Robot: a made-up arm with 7 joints.
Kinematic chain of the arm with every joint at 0, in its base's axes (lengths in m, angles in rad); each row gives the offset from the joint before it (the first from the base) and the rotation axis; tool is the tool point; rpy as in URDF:
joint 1: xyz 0 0 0.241 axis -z
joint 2: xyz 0 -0.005 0.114 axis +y
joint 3: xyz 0 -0.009 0.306 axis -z
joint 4: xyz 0 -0.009 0.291 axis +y
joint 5: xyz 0 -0.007 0.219 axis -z
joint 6: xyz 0 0 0.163 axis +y
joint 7: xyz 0 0 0.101 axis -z
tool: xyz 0 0 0 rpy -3.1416 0 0
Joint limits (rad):
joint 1: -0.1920..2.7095
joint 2: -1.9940..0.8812
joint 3: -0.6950..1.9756
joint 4: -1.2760..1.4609
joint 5: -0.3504..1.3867
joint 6: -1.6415..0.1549
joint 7: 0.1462..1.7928
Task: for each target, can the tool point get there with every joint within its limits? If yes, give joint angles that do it. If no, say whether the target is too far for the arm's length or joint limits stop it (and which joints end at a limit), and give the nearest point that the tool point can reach.
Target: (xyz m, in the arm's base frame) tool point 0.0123 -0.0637 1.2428
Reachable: yes | joints 0.5262 -0.4753 0.1065 1.2356 1.0408 -0.3336 1.0101
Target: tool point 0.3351 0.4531 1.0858
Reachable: yes | joints 2.1270 -0.2288 0.1536 -0.8490 0.2190 -0.8365 0.7857
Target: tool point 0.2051 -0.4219 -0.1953
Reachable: no: joint limits stop it (at a limit: joint 1, joint 2, joint 4) | nearest point 0.5217 -0.0686 -0.1787 | short by 0.475 m
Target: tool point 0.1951 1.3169 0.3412
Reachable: no: too far | nearest point 0.1583 1.0687 0.3438 | short by 0.251 m
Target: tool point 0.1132 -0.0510 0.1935
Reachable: no: joint limits stop it (at a limit: joint 1, joint 2, joint 4, joint 6) | nearest point 0.5054 -0.0454 -0.1524 | short by 0.523 m
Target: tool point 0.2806 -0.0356 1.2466
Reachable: yes | joints 1.3139 0.2274 1.0606 -0.5973 0.7322 -1.3222 1.4134
